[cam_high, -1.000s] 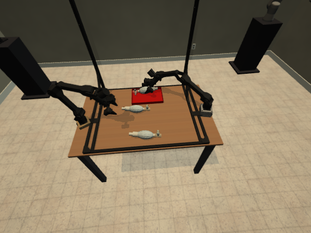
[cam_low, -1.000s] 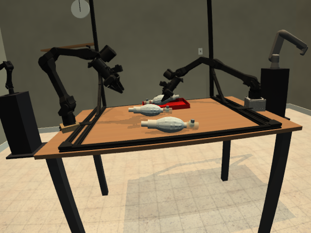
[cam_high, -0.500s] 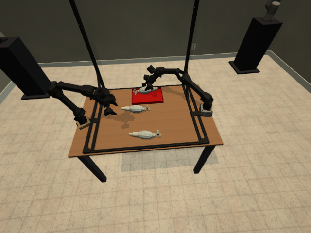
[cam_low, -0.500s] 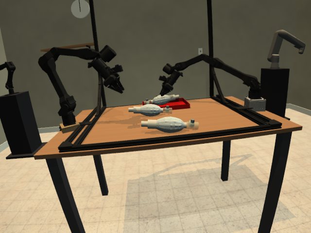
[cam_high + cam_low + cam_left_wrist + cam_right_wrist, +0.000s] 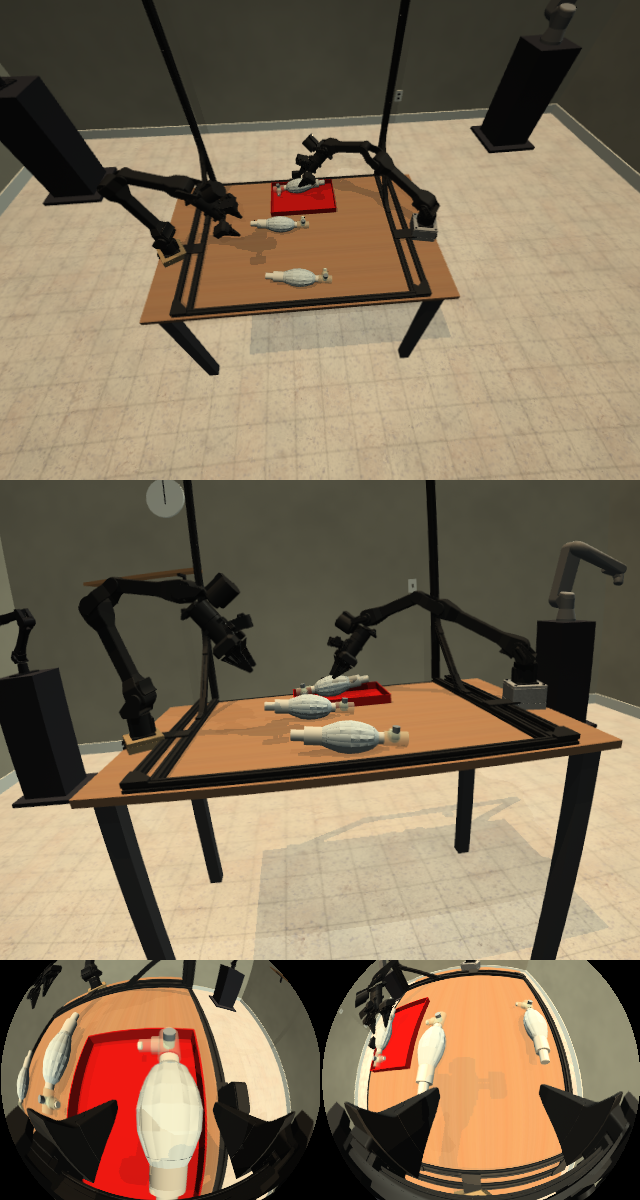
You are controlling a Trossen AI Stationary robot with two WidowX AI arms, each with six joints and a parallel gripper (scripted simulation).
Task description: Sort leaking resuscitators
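Now: the red tray 9 cm below my left hand, 6 cm ahead of it and 1 cm to the right of it.
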